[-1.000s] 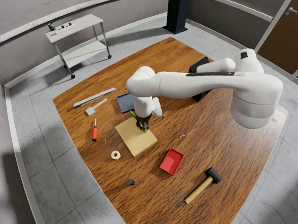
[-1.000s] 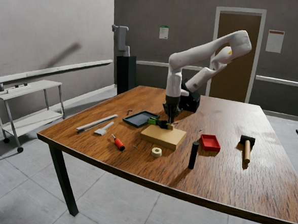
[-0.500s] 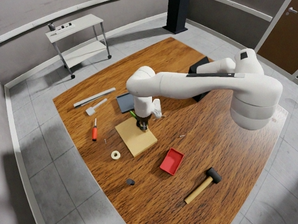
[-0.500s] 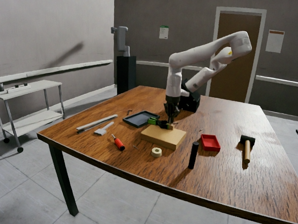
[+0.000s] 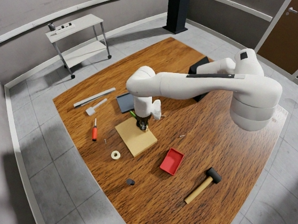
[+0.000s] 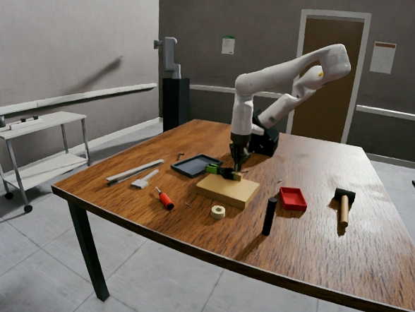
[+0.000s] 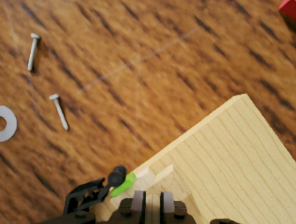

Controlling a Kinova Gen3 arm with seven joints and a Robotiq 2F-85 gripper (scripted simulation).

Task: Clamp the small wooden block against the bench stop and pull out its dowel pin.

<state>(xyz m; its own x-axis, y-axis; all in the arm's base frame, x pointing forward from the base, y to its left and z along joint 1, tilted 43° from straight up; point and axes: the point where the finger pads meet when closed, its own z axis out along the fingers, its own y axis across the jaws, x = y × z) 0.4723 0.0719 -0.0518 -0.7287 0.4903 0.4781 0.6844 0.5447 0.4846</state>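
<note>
Now: hand 2 cm above the pale dowel pin. From my hand the other things lie so: wooden block 4 cm below; then bench board 5 cm ahead, 1 cm to the right, 6 cm below; then red bin 1 cm ahead, 23 cm to the left, 8 cm below.
</note>
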